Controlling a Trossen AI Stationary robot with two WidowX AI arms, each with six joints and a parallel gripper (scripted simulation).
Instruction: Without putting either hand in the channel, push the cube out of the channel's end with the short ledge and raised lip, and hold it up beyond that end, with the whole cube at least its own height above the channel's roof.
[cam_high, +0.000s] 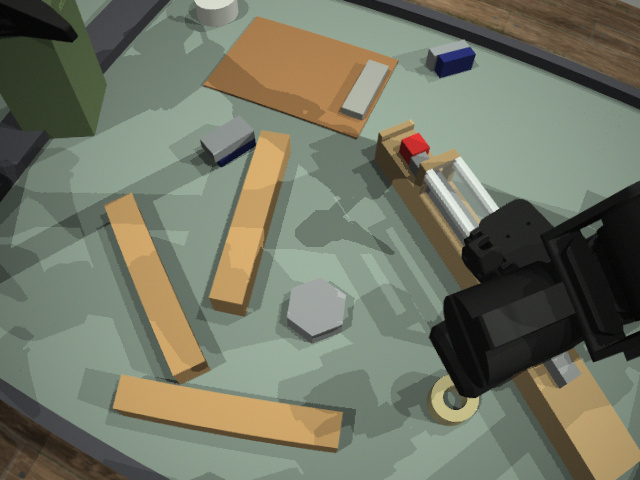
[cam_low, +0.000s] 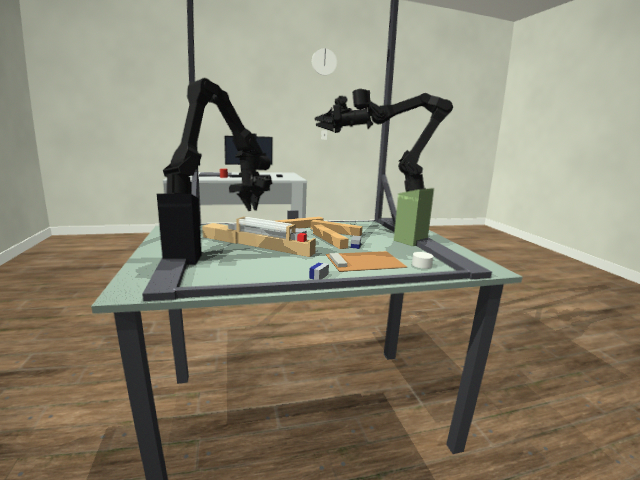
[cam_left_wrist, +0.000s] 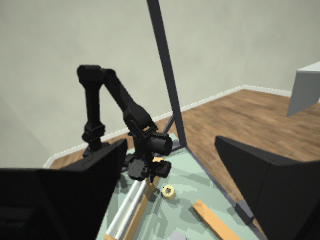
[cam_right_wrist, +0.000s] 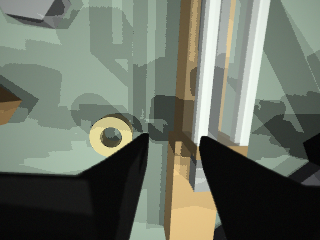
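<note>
My right hand is 21 cm short of the red cube, 13 cm to the right of it and 9 cm above it. The rest, counted from my right hand: grey hexagon (19 cm to the left, 13 cm below); wooden channel (10 cm ahead, 3 cm to the left, 9 cm below).
</note>
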